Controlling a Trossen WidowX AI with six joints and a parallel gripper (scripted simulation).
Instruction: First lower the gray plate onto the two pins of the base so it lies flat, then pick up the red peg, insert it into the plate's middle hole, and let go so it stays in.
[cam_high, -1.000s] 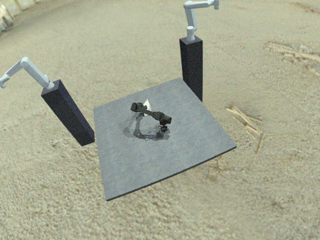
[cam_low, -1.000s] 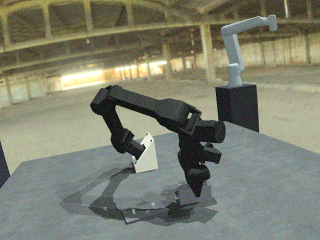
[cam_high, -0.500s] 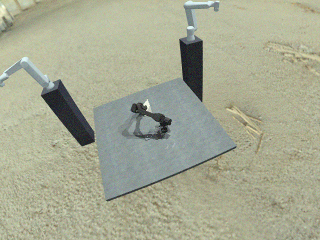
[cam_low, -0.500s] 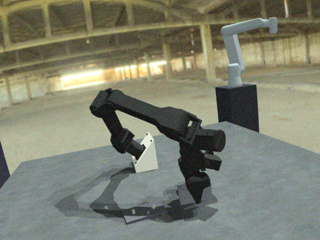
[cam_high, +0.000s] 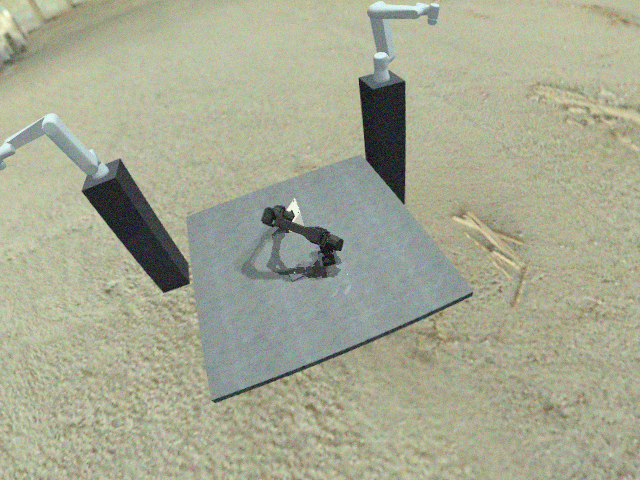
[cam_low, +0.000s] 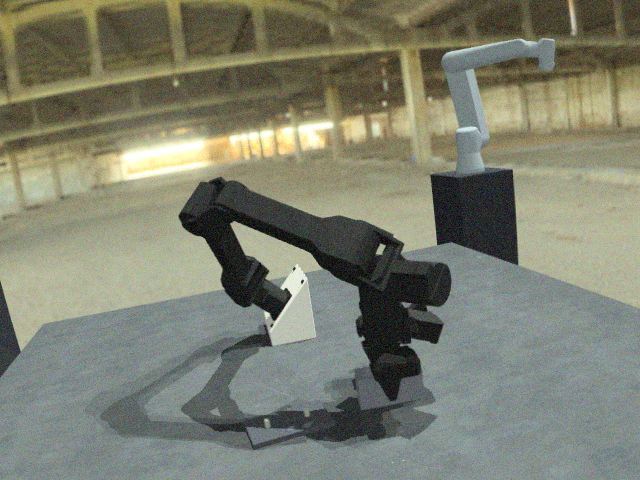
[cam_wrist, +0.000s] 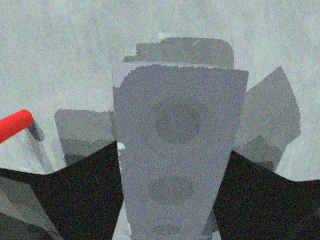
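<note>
Now: gripper tip 16 cm to the left of the base and 1 cm short of it. The rest, counted from my gripper tip: gray plate: 3 cm above; then red peg: 11 cm behind, 3 cm to the left, 3 cm above.
</note>
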